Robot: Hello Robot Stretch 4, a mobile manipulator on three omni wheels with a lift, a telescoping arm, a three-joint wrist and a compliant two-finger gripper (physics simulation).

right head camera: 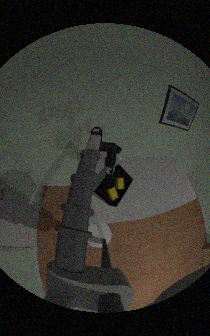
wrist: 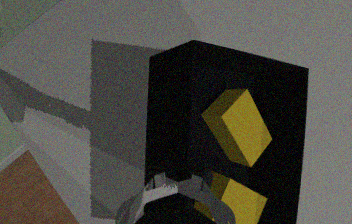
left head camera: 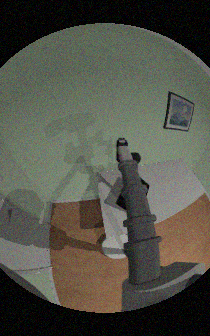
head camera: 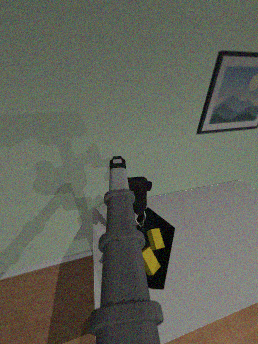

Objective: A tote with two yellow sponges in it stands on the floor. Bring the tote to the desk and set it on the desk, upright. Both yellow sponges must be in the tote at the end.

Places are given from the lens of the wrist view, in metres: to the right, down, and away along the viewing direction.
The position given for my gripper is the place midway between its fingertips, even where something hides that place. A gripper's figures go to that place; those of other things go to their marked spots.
my gripper (wrist: 179, 171): 0.00, 0.07, 0.25
black tote (wrist: 184, 81): 0.01, -0.03, 0.21
grey desk (wrist: 81, 81): -0.19, -0.06, 0.45
The marked spots on the grey desk and the black tote are 0.31 m apart.
